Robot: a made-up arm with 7 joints.
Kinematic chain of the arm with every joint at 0, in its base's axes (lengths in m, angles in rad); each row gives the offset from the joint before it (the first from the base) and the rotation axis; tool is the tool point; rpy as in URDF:
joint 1: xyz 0 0 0.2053 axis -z
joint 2: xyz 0 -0.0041 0.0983 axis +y
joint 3: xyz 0 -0.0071 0.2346 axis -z
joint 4: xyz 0 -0.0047 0.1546 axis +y
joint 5: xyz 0 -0.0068 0.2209 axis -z
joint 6: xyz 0 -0.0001 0.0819 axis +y
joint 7: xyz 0 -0.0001 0.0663 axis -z
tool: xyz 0 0 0 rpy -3.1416 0 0
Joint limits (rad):
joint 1: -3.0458..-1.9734
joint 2: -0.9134..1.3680
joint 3: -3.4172..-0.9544
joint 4: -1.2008..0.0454
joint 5: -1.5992..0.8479
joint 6: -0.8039..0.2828
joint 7: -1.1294..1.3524
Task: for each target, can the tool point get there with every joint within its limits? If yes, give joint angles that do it. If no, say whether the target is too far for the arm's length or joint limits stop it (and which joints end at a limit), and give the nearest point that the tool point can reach.
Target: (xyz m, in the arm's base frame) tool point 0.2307 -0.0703 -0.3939
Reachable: no: joint limits stop it (at a limit: joint 1, joint 2, joint 4, joint 6) | nearest point -0.1154 0.5246 0.0741 | short by 0.832 m
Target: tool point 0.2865 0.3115 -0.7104
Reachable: no: too far | nearest point -0.0879 0.5343 0.0830 | short by 0.905 m
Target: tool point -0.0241 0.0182 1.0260
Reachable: yes | joints -2.0879 -0.2522 -3.1764 -0.5637 -0.2998 -0.2164 0.7684
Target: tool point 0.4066 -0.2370 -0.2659
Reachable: no: joint limits stop it (at a limit: joint 2, joint 3, joint 4, joint 6) | nearest point 0.5006 -0.2918 0.4305 | short by 0.705 m
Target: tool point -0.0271 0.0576 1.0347
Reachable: yes | joints -2.8035 -0.1758 -2.7694 -0.4752 -1.2727 -0.3075 -0.7447
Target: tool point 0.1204 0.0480 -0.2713
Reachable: no: joint limits stop it (at a limit: joint 1, joint 2, joint 4, joint 6) | nearest point -0.1319 0.5185 0.0700 | short by 0.634 m
